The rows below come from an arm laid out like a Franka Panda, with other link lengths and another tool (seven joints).
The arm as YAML. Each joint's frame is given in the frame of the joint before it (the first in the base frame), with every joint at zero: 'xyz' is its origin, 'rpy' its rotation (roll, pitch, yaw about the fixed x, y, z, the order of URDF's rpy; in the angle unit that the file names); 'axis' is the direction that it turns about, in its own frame. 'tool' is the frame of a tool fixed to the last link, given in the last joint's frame.
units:
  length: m
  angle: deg
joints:
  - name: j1
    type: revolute
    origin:
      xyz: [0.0, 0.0, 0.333]
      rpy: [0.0, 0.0, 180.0]
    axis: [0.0, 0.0, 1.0]
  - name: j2
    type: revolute
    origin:
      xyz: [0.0, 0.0, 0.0]
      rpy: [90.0, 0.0, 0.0]
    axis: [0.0, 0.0, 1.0]
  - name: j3
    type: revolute
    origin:
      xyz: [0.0, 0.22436, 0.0]
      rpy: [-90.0, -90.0, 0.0]
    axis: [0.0, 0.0, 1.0]
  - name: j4
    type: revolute
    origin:
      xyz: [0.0, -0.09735, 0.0]
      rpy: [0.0, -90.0, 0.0]
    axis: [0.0, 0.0, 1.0]
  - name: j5
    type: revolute
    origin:
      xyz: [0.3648, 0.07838, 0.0]
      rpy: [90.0, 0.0, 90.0]
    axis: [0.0, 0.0, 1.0]
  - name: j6
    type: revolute
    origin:
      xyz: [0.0, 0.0, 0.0]
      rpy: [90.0, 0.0, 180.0]
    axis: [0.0, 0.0, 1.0]
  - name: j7
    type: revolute
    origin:
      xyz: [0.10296, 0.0, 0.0]
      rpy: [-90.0, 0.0, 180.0]
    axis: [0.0, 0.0, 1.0]
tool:
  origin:
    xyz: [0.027, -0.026, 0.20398]
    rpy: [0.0, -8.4, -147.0]
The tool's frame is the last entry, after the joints.
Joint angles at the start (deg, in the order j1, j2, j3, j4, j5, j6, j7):
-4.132, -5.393, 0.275, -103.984, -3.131, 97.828, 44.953
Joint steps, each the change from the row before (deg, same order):
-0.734, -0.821, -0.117, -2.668, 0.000, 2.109, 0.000
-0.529, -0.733, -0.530, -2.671, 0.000, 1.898, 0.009
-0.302, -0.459, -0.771, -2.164, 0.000, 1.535, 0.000
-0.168, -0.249, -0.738, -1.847, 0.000, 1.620, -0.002
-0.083, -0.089, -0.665, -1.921, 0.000, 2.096, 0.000
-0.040, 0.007, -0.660, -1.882, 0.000, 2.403, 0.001
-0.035, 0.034, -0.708, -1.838, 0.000, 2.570, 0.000
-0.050, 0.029, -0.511, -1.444, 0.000, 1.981, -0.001
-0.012, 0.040, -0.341, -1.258, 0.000, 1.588, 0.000
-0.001, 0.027, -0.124, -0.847, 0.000, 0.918, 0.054
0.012, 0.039, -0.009, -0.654, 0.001, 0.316, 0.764
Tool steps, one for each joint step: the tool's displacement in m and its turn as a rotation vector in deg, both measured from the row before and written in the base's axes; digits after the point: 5 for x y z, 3 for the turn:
-0.00254, -0.00722, -0.01067, 0.008, -0.260, -0.737
-0.00397, -0.00887, -0.01177, 0.086, 0.035, -0.963
-0.00387, -0.00889, -0.01077, 0.140, 0.159, -0.984
-0.00255, -0.00744, -0.01012, 0.123, -0.033, -0.811
-0.00133, -0.00607, -0.01155, 0.088, -0.273, -0.633
-0.00048, -0.00569, -0.01171, 0.051, -0.521, -0.574
-0.00024, -0.00605, -0.01136, 0.026, -0.703, -0.611
-0.00061, -0.00447, -0.00893, 0.016, -0.512, -0.460
-0.00101, -0.00260, -0.00802, 0.023, -0.294, -0.274
-0.00111, -0.00065, -0.00555, 0.028, -0.050, -0.133
-0.00204, 0.00103, -0.00492, 0.091, 0.337, -0.741

